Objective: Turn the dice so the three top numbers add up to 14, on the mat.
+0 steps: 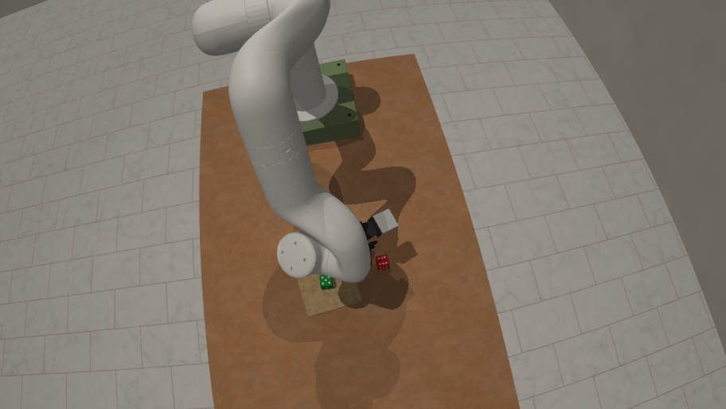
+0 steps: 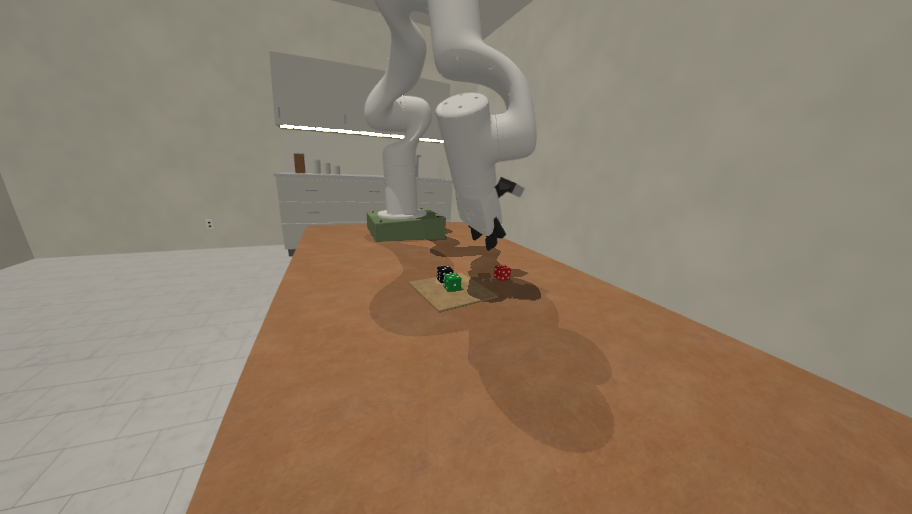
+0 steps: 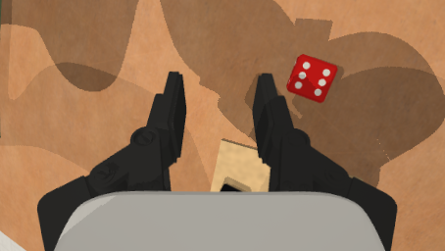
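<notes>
My gripper is now 8 cm above the red die, 5 cm short of it and 3 cm to the right of it. The rest, counted from my hand: black die: 11 cm to the right, 8 cm below, 1 cm ahead; green die: 12 cm to the right, 8 cm below, 6 cm ahead; tan square mat: 12 cm to the right, 9 cm below, 6 cm ahead.
</notes>
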